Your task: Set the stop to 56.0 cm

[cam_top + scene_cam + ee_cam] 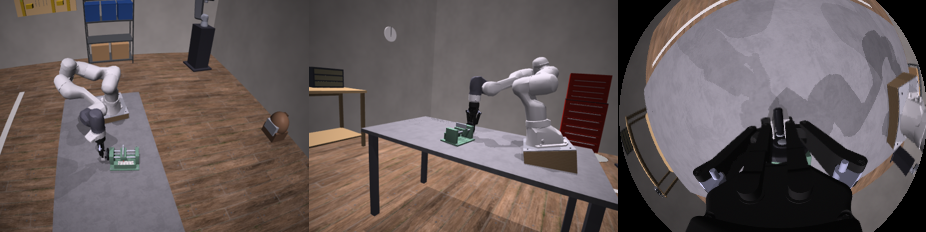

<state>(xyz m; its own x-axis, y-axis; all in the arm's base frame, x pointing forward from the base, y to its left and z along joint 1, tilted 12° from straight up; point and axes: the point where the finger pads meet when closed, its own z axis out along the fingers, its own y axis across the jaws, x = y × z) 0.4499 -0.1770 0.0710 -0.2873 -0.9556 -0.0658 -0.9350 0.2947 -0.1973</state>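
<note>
Right now my hand is 13 cm to the right of the stop carriage, 5 cm short of it and 3 cm below it. From my hand the other things lie so: black handwheel 2 cm to the left, 1 cm below.
</note>
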